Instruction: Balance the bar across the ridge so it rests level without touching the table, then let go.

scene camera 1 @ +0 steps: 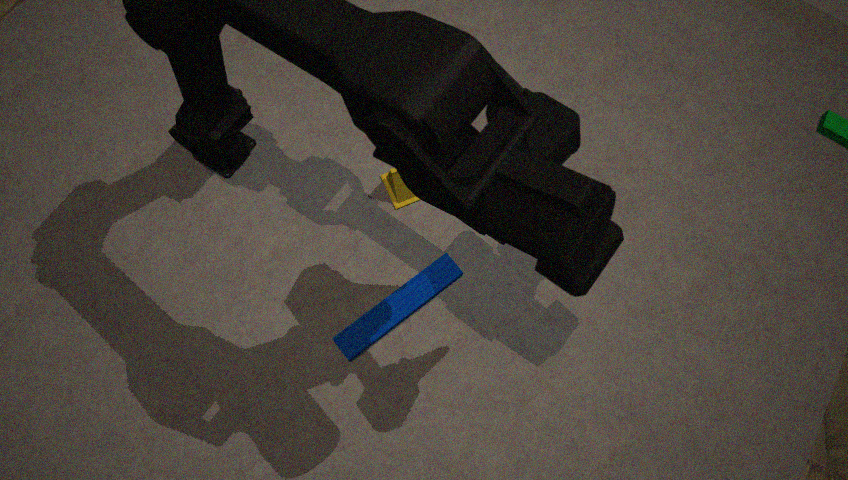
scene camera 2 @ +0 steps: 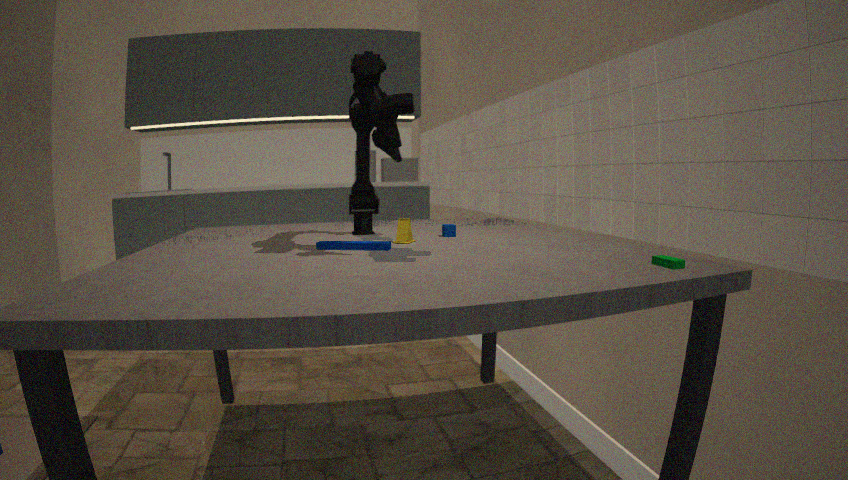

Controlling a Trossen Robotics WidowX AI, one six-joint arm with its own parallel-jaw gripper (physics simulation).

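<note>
The long blue bar lies flat on the table, apart from the ridge. The yellow ridge stands upright on its wider base, with nothing on top of it; in scene camera 1 the arm hides part of it. In scene camera 2 my gripper hangs high above the table, over the area of the ridge, with its fingers pointing down. It is open and empty, and touches neither the bar nor the ridge. In scene camera 1 the dark arm and wrist hide its fingertips.
A small blue cube stands right of the ridge in scene camera 2. A green block lies far to the right, near the table's edge. The arm's base stands behind the bar. Arm shadows cross the table.
</note>
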